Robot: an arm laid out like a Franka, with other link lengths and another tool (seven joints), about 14 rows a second.
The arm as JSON. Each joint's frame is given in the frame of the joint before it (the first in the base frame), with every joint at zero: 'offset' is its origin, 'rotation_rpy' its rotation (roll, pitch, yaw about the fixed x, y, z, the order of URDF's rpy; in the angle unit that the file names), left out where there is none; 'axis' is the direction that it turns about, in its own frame. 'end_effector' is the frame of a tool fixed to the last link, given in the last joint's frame.
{
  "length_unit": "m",
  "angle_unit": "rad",
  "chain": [
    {
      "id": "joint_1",
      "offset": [
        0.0,
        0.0,
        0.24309
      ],
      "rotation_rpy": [
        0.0,
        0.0,
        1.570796
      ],
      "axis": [
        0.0,
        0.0,
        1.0
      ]
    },
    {
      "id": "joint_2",
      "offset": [
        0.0,
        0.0,
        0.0
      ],
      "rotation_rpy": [
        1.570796,
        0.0,
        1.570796
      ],
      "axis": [
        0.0,
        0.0,
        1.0
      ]
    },
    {
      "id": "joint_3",
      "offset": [
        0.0,
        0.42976,
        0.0
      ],
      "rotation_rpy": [
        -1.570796,
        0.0,
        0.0
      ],
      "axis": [
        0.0,
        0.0,
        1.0
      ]
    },
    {
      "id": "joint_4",
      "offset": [
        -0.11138,
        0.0,
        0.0
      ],
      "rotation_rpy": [
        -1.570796,
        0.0,
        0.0
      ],
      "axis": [
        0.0,
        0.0,
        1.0
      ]
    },
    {
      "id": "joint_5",
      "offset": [
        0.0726,
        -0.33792,
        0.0
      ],
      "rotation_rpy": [
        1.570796,
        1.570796,
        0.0
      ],
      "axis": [
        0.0,
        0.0,
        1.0
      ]
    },
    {
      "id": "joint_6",
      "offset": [
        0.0,
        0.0,
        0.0
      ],
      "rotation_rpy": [
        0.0,
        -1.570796,
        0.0
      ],
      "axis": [
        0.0,
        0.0,
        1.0
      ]
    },
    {
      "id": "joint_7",
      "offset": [
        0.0,
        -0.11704,
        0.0
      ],
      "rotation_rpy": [
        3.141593,
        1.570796,
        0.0
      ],
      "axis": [
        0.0,
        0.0,
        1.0
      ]
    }
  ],
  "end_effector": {
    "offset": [
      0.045,
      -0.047,
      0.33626
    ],
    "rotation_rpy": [
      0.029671,
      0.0,
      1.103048
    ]
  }
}
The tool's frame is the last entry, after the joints.
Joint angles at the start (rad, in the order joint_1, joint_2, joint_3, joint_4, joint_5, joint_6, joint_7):
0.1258, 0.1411, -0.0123, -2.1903, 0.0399, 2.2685, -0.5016
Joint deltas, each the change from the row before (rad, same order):
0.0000, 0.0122, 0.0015, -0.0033, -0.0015, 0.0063, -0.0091
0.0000, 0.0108, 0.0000, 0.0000, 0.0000, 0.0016, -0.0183
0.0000, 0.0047, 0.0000, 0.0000, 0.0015, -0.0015, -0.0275
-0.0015, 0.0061, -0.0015, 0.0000, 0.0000, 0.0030, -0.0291
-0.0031, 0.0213, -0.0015, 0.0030, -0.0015, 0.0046, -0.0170
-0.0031, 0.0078, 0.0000, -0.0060, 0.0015, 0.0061, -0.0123
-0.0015, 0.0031, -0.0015, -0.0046, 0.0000, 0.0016, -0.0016
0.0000, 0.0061, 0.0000, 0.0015, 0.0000, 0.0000, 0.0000
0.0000, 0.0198, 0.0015, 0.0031, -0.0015, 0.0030, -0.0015
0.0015, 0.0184, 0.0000, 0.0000, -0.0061, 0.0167, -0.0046
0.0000, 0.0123, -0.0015, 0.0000, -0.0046, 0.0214, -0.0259
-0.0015, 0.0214, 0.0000, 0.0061, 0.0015, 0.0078, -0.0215
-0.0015, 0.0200, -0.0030, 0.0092, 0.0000, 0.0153, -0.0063
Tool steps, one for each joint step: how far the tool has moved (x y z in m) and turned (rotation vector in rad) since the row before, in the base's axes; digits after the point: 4 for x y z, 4 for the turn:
-0.0012, -0.0004, -0.0070, -0.0016, 0.0088, 0.0114
-0.0009, -0.0013, -0.0053, 0.0002, 0.0088, 0.0182
-0.0013, -0.0016, -0.0024, 0.0027, 0.0058, 0.0264
0.0003, -0.0034, -0.0030, 0.0019, 0.0025, 0.0259
0.0006, -0.0038, -0.0096, -0.0015, 0.0131, 0.0133
-0.0021, -0.0023, -0.0055, 0.0013, 0.0075, 0.0079
-0.0022, -0.0019, -0.0029, -0.0008, 0.0060, -0.0014
-0.0001, 0.0000, -0.0026, -0.0006, 0.0046, 0.0000
-0.0004, 0.0002, -0.0088, -0.0022, 0.0135, 0.0040
0.0027, -0.0008, -0.0090, -0.0042, 0.0012, 0.0104
0.0053, -0.0031, -0.0060, 0.0005, -0.0096, 0.0274
0.0024, -0.0017, -0.0089, 0.0025, 0.0074, 0.0186
0.0070, -0.0023, -0.0075, -0.0002, -0.0047, 0.0017

